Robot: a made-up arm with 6 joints. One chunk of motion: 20 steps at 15 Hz.
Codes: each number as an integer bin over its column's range. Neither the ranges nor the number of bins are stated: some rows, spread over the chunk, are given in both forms.
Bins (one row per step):
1: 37 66 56 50 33 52
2: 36 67 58 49 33 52
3: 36 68 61 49 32 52
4: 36 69 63 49 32 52
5: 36 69 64 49 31 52
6: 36 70 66 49 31 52
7: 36 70 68 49 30 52
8: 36 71 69 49 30 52
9: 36 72 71 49 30 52
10: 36 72 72 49 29 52
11: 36 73 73 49 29 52
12: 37 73 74 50 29 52
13: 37 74 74 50 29 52
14: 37 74 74 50 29 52
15: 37 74 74 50 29 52
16: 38 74 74 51 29 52
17: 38 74 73 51 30 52
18: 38 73 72 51 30 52
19: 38 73 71 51 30 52
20: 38 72 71 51 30 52
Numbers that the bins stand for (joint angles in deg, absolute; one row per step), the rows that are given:
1: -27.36 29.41 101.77 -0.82 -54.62 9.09
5: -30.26 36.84 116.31 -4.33 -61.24 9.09
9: -30.26 44.28 129.03 -4.33 -64.55 9.09
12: -27.36 46.75 134.48 -0.82 -67.87 9.09
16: -24.47 49.23 134.48 2.68 -67.87 9.09
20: -24.47 44.28 129.03 2.68 -64.55 9.09
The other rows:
2: -30.26 31.89 105.40 -4.33 -54.62 9.09
3: -30.26 34.37 110.85 -4.33 -57.93 9.09
4: -30.26 36.84 114.49 -4.33 -57.93 9.09
6: -30.26 39.32 119.94 -4.33 -61.24 9.09
7: -30.26 39.32 123.57 -4.33 -64.55 9.09
8: -30.26 41.80 125.39 -4.33 -64.55 9.09
10: -30.26 44.28 130.84 -4.33 -67.87 9.09
11: -30.26 46.75 132.66 -4.33 -67.87 9.09
13: -27.36 49.23 134.48 -0.82 -67.87 9.09
14: -27.36 49.23 134.48 -0.82 -67.87 9.09
15: -27.36 49.23 134.48 -0.82 -67.87 9.09
17: -24.47 49.23 132.66 2.68 -64.55 9.09
18: -24.47 46.75 130.84 2.68 -64.55 9.09
19: -24.47 46.75 129.03 2.68 -64.55 9.09

